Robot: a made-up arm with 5 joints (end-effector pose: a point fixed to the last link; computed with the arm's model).
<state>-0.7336 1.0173 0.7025 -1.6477 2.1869</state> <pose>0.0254 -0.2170 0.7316 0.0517 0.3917 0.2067 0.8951</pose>
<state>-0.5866 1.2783 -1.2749 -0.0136 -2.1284</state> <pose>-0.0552 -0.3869 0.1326 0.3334 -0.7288 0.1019 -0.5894</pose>
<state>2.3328 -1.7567 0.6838 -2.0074 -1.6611</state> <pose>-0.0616 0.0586 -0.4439 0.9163 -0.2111 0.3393 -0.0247</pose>
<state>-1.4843 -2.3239 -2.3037 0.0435 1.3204</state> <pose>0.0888 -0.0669 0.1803 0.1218 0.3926 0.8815 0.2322</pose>
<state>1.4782 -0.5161 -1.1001 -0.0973 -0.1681</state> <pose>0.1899 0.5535 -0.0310 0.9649 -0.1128 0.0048 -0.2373</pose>
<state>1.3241 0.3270 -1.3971 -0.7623 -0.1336</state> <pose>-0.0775 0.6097 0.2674 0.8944 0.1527 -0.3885 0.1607</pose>
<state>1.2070 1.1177 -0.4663 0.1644 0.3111</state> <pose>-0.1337 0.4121 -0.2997 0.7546 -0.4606 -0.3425 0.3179</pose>
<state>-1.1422 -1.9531 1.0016 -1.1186 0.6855</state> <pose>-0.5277 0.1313 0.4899 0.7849 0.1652 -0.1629 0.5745</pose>
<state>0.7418 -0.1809 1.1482 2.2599 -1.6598</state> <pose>0.0343 0.1720 -0.0973 0.3803 -0.1190 -0.1513 -0.9046</pose>
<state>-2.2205 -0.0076 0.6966 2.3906 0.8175</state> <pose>-0.3397 -0.6339 0.4984 0.3423 0.1238 0.3620 0.8582</pose>
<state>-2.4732 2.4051 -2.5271 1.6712 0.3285</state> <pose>0.1873 0.3057 -0.2348 0.5121 0.0427 -0.8570 0.0370</pose>
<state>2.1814 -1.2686 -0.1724 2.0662 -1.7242</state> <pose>0.0425 -0.0431 -0.1285 0.0756 -0.0990 0.3386 0.9326</pose>
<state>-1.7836 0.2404 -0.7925 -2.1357 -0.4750</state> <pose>-0.1601 -0.6544 0.1627 0.0564 -0.4077 0.4883 0.7695</pose>
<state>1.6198 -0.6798 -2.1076 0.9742 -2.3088</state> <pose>-0.1378 -0.0769 0.2444 0.0246 0.9224 -0.0217 -0.3848</pose>
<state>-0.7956 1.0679 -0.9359 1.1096 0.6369</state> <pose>-0.4199 0.1395 0.3446 0.8729 0.2792 -0.2484 0.3137</pose>
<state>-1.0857 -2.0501 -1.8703 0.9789 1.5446</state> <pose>0.1667 -0.4280 0.3957 0.1899 0.6663 0.5472 0.4696</pose>
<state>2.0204 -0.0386 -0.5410 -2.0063 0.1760</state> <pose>0.1519 0.4704 -0.4782 0.3670 -0.4118 -0.6664 0.5017</pose>
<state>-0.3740 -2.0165 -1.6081 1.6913 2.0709</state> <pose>0.0203 -0.4079 0.6258 0.4051 0.6153 0.3370 0.5864</pose>
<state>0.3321 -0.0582 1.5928 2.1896 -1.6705</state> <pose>0.0692 0.1678 -0.0413 0.4516 -0.0838 -0.1868 -0.8684</pose>
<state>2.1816 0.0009 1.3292 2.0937 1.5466</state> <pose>-0.4667 -0.2785 -0.4081 0.4091 0.2882 -0.4806 0.7202</pose>
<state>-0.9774 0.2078 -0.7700 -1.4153 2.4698</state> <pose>0.2719 -0.3114 0.1161 0.6783 -0.2061 0.3131 -0.6320</pose>
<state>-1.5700 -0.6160 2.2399 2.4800 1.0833</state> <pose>-0.6990 0.1929 0.4431 0.1389 -0.5184 0.8065 0.2480</pose>
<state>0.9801 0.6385 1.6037 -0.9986 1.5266</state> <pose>0.4479 0.2589 0.1226 0.5234 0.6721 0.5236 0.0131</pose>
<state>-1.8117 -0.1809 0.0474 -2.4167 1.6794</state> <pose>0.3164 -0.6969 0.1552 0.4369 0.0226 0.1338 -0.8892</pose>
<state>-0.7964 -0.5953 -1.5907 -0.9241 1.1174</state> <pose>0.3624 -0.0690 0.2420 0.7645 0.4007 0.3360 -0.3770</pose>
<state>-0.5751 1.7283 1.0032 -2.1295 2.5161</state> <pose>-0.2968 0.1179 0.6636 0.5624 0.0126 0.1165 0.8185</pose>
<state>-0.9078 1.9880 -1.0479 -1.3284 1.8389</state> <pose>-0.2501 -0.4997 0.4267 0.1450 0.4569 -0.3281 -0.8140</pose>
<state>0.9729 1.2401 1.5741 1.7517 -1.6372</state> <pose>0.2844 0.3914 0.0257 0.6629 0.1726 -0.6346 -0.3578</pose>
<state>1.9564 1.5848 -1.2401 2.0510 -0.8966</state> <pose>-0.3580 0.2426 -0.0569 0.6114 -0.5229 0.5846 -0.1050</pose>
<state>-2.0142 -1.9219 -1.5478 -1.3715 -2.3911</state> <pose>-0.1595 -0.2269 -0.2686 0.3638 -0.5867 -0.0603 0.7210</pose>
